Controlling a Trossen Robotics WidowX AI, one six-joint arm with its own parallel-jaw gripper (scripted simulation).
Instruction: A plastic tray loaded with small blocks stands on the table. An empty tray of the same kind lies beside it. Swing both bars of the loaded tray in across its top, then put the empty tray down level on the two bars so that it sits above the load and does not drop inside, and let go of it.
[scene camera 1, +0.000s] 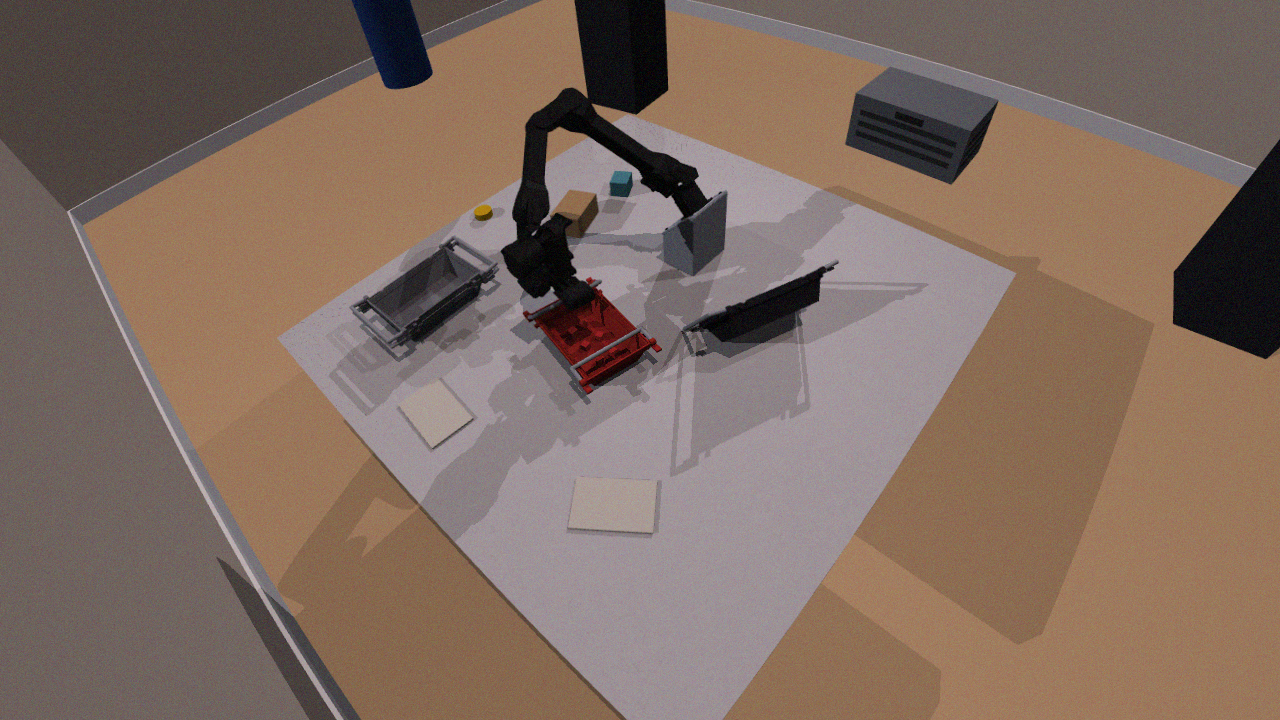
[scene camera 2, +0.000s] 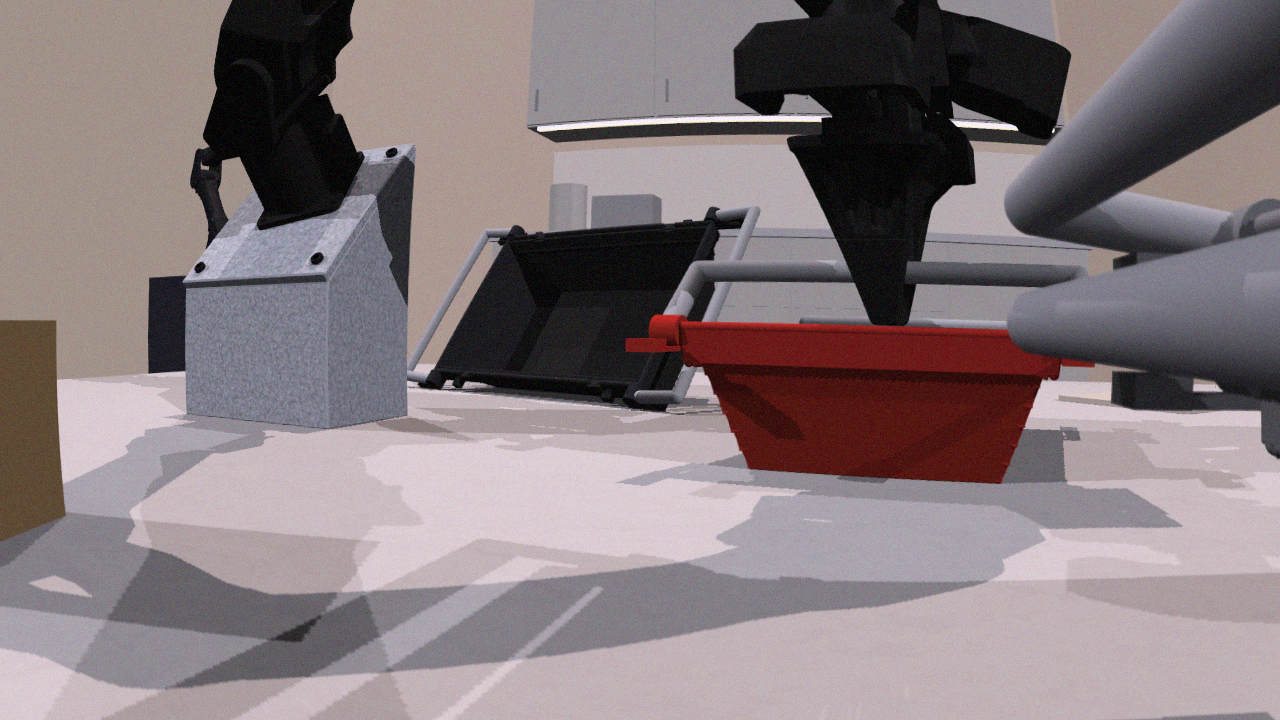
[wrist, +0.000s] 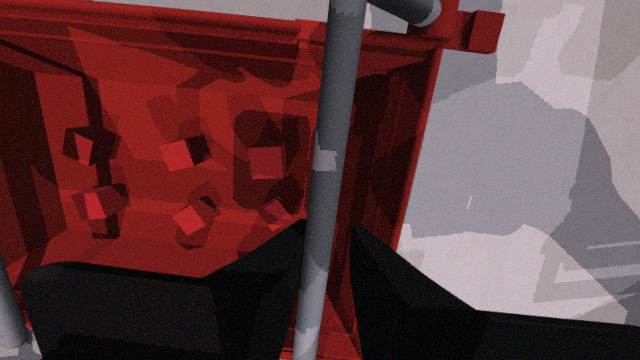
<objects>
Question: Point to my gripper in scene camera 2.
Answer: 889, 325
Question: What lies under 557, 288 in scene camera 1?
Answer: My gripper.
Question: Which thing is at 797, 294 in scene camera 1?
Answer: A black tray.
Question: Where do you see a brown box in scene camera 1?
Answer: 581, 207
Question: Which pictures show the black tray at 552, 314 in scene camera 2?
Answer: Scene camera 1 and scene camera 2 only.
</objects>
